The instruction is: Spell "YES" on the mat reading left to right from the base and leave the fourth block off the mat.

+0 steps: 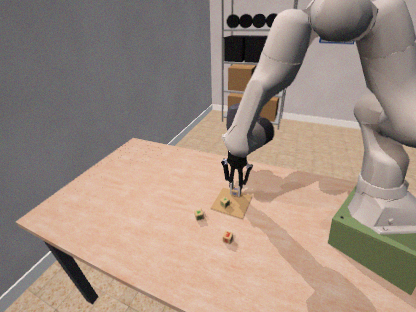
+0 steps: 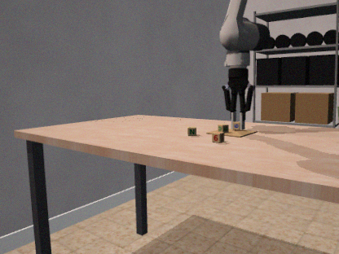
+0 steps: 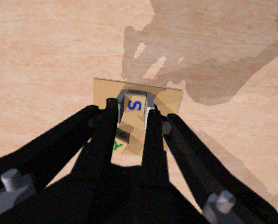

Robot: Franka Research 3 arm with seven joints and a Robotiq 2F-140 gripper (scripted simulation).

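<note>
The S block lies 20 mm below my hand. Also, from my hand: green N block: 160 mm to the left, 120 mm ahead, 30 mm below; then Y block: 70 mm to the left, 30 mm ahead, 20 mm below; then tan mat: 50 mm to the left, 40 mm below, 10 mm ahead.
</note>
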